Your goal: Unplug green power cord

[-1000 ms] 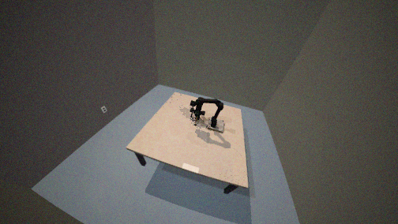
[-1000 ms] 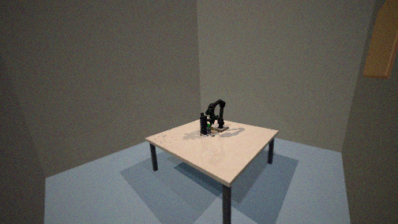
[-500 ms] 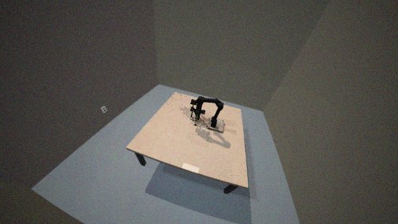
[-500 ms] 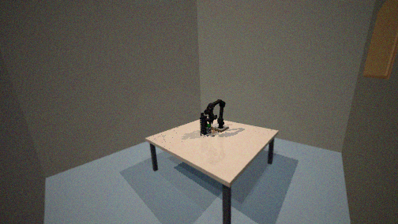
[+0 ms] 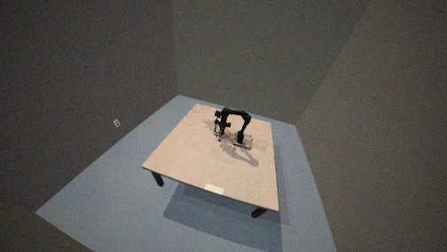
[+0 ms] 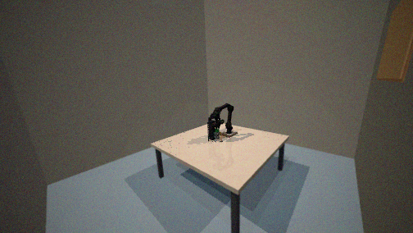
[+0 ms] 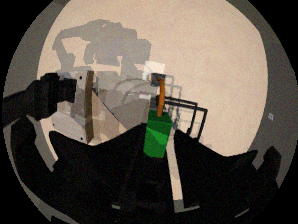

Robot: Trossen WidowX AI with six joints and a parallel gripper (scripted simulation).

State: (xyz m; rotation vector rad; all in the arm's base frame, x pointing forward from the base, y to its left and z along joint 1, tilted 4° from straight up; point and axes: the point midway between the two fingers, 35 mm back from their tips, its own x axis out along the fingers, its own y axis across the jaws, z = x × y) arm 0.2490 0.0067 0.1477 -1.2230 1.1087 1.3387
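Right now the green plug is 1 cm ahead of my gripper tip, 3 cm to the right of it and 1 cm below it.
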